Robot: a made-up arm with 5 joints. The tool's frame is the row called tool. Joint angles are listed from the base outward. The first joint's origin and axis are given. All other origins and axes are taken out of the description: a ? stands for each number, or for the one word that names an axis. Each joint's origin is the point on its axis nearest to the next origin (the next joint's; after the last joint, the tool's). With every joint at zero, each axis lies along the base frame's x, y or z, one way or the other. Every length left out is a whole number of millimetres.
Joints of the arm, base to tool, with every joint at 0 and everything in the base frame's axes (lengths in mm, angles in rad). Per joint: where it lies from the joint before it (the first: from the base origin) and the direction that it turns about. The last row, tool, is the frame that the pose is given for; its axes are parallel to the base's.
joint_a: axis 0 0 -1 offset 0 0 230
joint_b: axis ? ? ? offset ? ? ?
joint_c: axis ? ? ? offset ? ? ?
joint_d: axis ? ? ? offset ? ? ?
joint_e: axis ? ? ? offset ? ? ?
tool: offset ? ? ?
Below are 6 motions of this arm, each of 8 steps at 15 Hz.
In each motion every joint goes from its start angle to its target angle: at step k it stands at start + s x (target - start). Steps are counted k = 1, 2, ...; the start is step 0. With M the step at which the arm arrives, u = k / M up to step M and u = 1 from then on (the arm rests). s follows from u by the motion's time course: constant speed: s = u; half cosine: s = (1 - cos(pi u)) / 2; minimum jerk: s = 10 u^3 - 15 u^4 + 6 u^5.
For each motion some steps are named. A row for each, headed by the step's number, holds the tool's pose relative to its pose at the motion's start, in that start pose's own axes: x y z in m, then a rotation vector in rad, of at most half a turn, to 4 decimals.
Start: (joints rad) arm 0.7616 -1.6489 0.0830 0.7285 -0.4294
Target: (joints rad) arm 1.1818 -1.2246 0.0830 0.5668 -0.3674
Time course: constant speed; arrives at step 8
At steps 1, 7, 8:
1: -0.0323 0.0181 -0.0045 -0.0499 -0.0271 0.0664
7: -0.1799 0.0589 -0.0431 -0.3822 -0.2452 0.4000
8: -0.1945 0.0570 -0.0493 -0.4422 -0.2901 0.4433

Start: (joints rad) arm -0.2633 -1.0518 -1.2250 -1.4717 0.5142
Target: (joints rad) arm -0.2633 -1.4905 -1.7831 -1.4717 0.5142
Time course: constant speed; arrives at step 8
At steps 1, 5, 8:
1: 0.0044 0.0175 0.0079 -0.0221 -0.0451 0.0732
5: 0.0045 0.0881 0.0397 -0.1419 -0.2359 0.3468
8: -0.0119 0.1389 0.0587 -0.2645 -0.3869 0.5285

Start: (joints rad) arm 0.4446 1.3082 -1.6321 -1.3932 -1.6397
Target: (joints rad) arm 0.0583 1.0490 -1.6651 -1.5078 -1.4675
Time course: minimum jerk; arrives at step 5
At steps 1, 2, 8:
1: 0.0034 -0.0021 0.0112 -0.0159 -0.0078 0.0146
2: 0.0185 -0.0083 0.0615 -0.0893 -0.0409 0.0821
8: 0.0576 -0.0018 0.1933 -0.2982 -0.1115 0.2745

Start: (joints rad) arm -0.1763 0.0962 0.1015 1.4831 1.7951
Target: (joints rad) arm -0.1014 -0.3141 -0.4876 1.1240 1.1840
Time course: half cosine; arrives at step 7
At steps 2, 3, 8:
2: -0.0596 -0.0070 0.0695 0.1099 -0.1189 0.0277
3: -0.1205 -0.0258 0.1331 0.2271 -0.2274 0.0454
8: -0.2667 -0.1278 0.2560 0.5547 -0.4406 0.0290

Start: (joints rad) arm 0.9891 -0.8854 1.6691 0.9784 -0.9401
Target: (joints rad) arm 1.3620 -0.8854 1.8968 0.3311 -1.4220
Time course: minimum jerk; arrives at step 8
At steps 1, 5, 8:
1: -0.0030 -0.0020 0.0005 -0.0026 -0.0121 0.0156
5: -0.0859 -0.1367 0.0004 -0.0273 -0.5933 0.7000
8: -0.0835 -0.2038 -0.0071 0.0086 -0.8347 0.9623

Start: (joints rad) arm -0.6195 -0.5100 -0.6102 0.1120 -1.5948
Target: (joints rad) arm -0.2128 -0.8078 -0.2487 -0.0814 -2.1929
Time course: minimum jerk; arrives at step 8
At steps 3, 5, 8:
3: 0.0815 -0.0824 0.0549 -0.0308 -0.3250 -0.0644
5: 0.1706 -0.2212 0.1628 -0.1370 -0.8662 -0.1406
8: 0.1990 -0.3035 0.2345 -0.2351 -1.1992 -0.1638

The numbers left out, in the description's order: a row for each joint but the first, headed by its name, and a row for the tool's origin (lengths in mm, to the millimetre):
joint_b: axis -1 0 0, xyz 470 -70 0
joint_c: axis 0 -1 0, xyz 0 200 80
joint_d: axis 1 0 0, xyz 150 0 350
joint_e: axis 0 1 0, xyz 0 260 -270
tool: xyz 80 0 0

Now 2 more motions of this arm.
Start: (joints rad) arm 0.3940 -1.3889 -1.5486 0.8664 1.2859
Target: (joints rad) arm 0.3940 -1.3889 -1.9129 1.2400 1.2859
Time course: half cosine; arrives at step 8
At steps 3, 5, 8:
3: -0.0060 0.0216 0.0443 0.1185 0.0678 0.0853
5: -0.0106 0.0367 0.1104 0.2756 0.1374 0.1870
8: -0.0109 0.0376 0.1708 0.4094 0.1813 0.2651

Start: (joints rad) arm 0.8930 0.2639 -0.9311 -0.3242 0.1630
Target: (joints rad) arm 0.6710 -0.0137 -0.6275 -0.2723 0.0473
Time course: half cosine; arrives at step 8
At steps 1, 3, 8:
1: -0.0063 0.0050 0.0056 0.0005 -0.0217 0.0085
3: -0.0546 0.0392 0.0427 0.0083 -0.1728 0.0715
8: -0.1990 0.1112 0.1145 0.0669 -0.5326 0.2506

